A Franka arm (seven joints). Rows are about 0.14 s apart.
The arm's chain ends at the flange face. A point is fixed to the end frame.
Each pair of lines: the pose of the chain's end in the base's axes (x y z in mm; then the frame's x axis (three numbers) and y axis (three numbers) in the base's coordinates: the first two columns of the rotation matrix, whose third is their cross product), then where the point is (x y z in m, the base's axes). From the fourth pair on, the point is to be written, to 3 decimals.
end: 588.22 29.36 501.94 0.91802 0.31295 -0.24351 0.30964 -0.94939 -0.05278
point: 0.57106 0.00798 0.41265
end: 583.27 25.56 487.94 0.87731 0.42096 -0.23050 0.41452 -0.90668 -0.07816
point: 0.56874 0.00494 0.39801
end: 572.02 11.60 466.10 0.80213 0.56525 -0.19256 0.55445 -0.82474 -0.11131
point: 0.56214 -0.00664 0.37503
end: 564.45 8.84 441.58 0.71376 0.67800 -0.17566 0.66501 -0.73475 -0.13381
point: 0.557 -0.008 0.350
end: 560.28 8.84 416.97 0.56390 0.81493 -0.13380 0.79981 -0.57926 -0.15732
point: 0.557 -0.005 0.325
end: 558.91 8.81 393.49 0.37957 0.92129 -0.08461 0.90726 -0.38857 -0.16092
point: 0.560 -0.001 0.301
